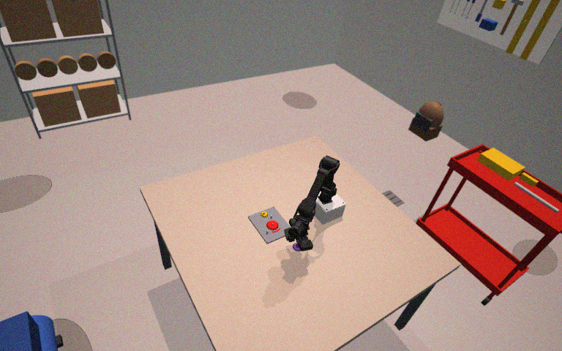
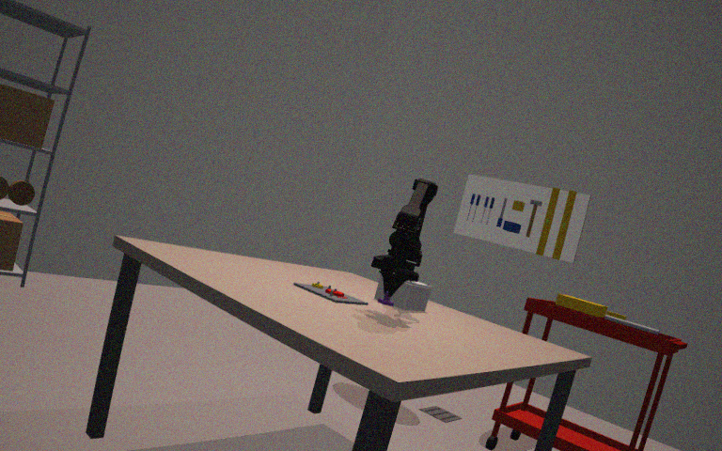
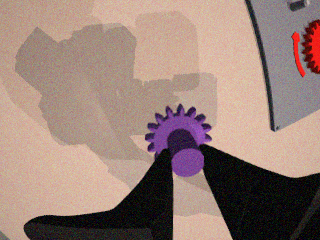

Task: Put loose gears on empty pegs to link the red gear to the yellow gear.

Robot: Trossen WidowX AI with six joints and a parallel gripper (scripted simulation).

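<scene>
Now: gripper tip 5 cm short of the small yellow gear, 29 cm to the left of it and 5 cm above it. Also, from my gripper tip: purple gear (1 cm below); red gear (4 cm ahead, 20 cm to the right, 5 cm below).
</scene>
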